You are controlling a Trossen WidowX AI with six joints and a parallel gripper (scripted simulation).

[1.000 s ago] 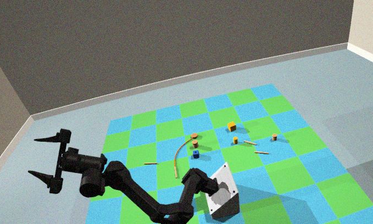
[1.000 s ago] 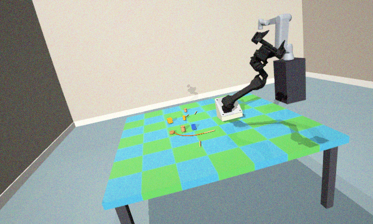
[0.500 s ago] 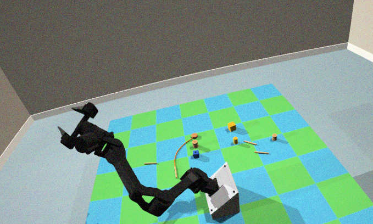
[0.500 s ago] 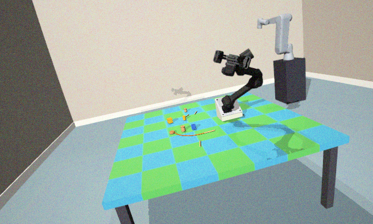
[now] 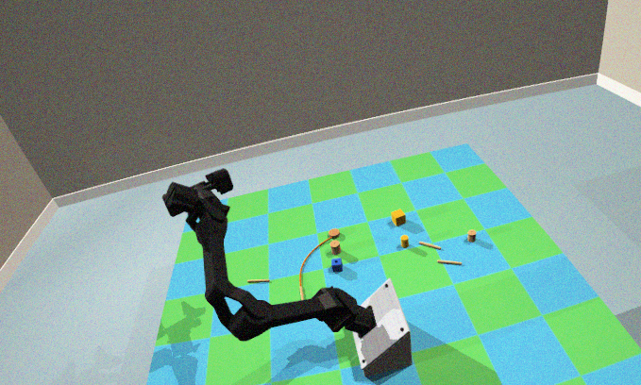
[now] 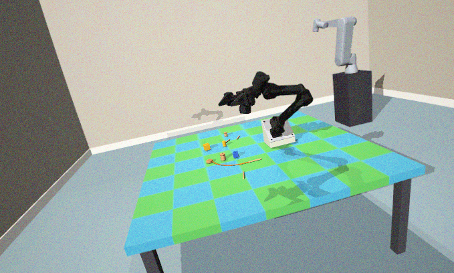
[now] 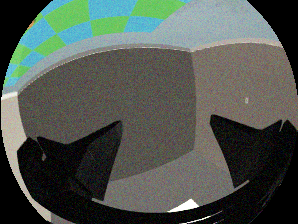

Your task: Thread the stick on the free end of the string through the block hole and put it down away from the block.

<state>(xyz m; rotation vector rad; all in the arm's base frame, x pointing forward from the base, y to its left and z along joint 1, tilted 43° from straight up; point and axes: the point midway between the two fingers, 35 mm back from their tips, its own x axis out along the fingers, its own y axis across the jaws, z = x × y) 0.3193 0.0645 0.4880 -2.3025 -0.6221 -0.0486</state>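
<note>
Right now my gripper tip is 6 cm past the blue block, 35 cm to the left of it and 38 cm above it. The rest, counted from my gripper tip: thin wooden stick (13 cm behind, 23 cm to the right, 39 cm below); brown cylinder (2 cm ahead, 36 cm to the right, 38 cm below); round wooden button (11 cm ahead, 36 cm to the right, 39 cm below).
</note>
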